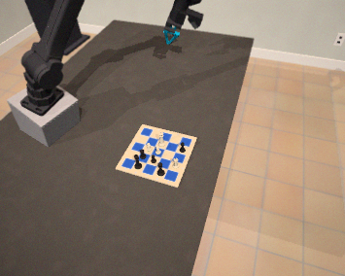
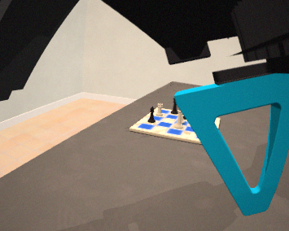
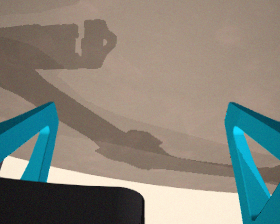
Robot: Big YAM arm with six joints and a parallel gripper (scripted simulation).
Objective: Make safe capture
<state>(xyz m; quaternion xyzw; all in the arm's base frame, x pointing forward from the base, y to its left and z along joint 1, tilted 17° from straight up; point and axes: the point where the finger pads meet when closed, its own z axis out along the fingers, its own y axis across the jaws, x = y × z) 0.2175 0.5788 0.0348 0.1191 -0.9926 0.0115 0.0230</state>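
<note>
My hand is 500 mm to the left of the tall white piece, 180 mm short of it and 110 mm above it. Round my hand: blue-and-cream chessboard: 540 mm to the right, 180 mm ahead, 140 mm below; tall black piece: 620 mm to the right, 140 mm ahead, 110 mm below.
</note>
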